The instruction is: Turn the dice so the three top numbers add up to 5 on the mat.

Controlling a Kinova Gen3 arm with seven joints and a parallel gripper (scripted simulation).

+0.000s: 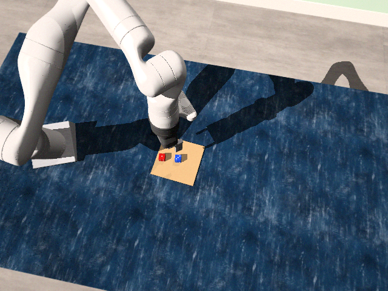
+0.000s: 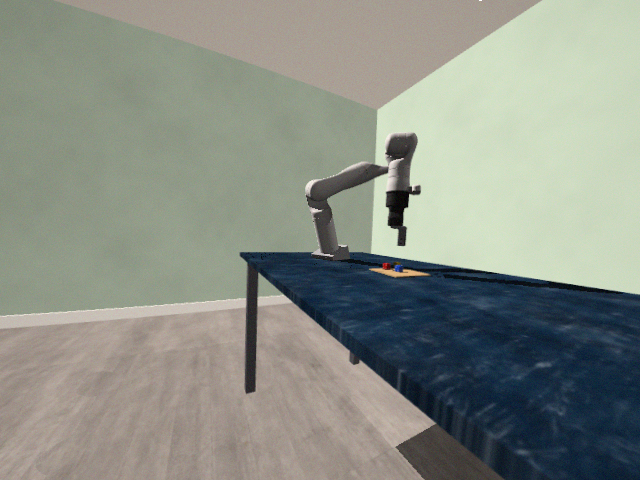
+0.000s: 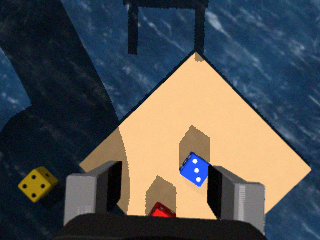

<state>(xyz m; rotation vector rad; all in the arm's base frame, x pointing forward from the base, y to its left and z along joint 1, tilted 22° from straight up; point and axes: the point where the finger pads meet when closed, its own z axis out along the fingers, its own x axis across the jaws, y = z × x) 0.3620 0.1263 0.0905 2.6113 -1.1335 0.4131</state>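
Right now my hand is 10 cm above the yellow die, 9 cm past it and 6 cm to the right of it. The rest, counted from my hand: red die 9 cm below, 4 cm behind, 3 cm to the right; blue die 9 cm below, 2 cm to the right, 2 cm ahead; tan mat 11 cm below, 2 cm to the right, 2 cm ahead.
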